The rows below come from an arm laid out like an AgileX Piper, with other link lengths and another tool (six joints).
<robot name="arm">
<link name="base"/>
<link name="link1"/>
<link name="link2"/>
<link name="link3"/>
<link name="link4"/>
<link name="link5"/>
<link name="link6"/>
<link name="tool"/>
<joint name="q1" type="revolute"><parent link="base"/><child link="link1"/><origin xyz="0 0 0.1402"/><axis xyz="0 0 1"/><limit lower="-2.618" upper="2.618"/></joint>
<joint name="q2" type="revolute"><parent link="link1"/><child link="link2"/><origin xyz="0 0 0" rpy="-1.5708 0 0"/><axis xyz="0 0 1"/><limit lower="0" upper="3.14"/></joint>
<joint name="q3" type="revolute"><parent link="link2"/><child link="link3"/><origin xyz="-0.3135 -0.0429 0"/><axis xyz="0 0 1"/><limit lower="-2.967" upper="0"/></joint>
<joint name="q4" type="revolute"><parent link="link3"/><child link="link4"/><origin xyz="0.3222 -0.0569 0" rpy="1.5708 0 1.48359"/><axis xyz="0 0 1"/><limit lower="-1.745" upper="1.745"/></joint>
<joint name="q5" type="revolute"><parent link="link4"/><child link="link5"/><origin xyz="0 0 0" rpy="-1.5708 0 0"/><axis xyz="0 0 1"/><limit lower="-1.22" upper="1.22"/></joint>
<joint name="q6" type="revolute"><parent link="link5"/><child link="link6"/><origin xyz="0 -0.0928 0" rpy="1.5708 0 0"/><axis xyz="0 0 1"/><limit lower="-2.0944" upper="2.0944"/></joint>
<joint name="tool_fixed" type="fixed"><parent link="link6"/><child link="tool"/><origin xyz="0.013 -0.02 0.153" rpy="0 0.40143 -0.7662"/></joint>
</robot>
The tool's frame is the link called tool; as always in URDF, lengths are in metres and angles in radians.
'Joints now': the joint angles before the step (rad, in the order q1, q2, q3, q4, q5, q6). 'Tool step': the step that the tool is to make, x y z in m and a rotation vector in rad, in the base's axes. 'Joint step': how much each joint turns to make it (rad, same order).
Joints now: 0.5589, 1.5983, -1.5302, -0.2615, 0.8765, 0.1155
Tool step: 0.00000, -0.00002, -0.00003, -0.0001, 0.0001, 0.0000
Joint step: 0.0000, 0.0000, 0.0000, 0.0000, 0.0001, -0.0001
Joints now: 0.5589, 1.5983, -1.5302, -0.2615, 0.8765, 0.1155
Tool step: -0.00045, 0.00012, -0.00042, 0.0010, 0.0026, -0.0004
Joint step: 0.0000, 0.0001, 0.0000, 0.0022, 0.0017, 0.0000
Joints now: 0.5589, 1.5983, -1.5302, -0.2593, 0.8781, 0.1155
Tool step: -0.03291, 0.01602, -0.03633, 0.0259, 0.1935, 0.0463
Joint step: 0.0000, 0.0233, 0.0013, 0.1739, 0.1161, -0.0823
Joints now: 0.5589, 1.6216, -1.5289, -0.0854, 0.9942, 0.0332
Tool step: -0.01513, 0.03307, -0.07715, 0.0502, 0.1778, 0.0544
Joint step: 0.0000, 0.1008, 0.0628, 0.1765, -0.0390, -0.0800
